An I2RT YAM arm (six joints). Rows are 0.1 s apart.
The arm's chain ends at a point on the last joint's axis. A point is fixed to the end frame.
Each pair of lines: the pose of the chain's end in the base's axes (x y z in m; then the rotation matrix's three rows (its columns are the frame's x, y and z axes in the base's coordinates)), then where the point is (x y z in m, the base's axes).
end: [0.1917 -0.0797 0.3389], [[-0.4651 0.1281 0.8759], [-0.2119 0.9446 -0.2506], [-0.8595 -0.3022 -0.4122]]
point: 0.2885 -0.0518 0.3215
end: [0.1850 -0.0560 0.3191], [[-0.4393 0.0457 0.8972], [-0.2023 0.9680 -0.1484], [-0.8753 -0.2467 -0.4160]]
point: 0.2791 -0.0187 0.3044
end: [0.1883 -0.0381 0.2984], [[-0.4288 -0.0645 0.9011], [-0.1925 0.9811 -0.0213], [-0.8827 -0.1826 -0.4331]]
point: 0.2775 0.0102 0.2853
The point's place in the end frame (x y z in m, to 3 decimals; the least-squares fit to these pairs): -0.036 0.044 0.085
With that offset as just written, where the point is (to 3 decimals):
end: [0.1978 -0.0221 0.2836], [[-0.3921 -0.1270 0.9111], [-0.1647 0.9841 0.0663], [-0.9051 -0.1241 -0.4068]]
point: 0.284 0.033 0.276
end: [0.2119 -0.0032 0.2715], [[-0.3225 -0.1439 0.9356], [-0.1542 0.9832 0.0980], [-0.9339 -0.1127 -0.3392]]
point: 0.297 0.054 0.271
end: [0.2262 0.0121 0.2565], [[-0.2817 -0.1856 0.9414], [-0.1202 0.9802 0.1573], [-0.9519 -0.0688 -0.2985]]
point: 0.308 0.073 0.262
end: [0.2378 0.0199 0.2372], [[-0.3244 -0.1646 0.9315], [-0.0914 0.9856 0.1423], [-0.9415 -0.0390 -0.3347]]
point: 0.321 0.079 0.241
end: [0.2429 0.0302 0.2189], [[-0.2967 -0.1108 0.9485], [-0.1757 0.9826 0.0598], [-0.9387 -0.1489 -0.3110]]
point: 0.329 0.085 0.220
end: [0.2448 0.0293 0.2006], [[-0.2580 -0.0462 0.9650], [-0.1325 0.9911 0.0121], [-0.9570 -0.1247 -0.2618]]
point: 0.334 0.079 0.207
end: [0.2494 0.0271 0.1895], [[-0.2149 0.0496 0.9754], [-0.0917 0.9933 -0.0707], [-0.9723 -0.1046 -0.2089]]
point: 0.342 0.068 0.202
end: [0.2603 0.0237 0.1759], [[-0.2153 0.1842 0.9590], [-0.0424 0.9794 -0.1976], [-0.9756 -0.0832 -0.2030]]
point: 0.358 0.052 0.190
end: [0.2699 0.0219 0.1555], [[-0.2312 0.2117 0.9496], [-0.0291 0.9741 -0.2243], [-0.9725 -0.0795 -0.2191]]
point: 0.368 0.047 0.168
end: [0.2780 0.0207 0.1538], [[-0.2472 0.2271 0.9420], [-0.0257 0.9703 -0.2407], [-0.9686 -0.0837 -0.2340]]
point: 0.377 0.044 0.165
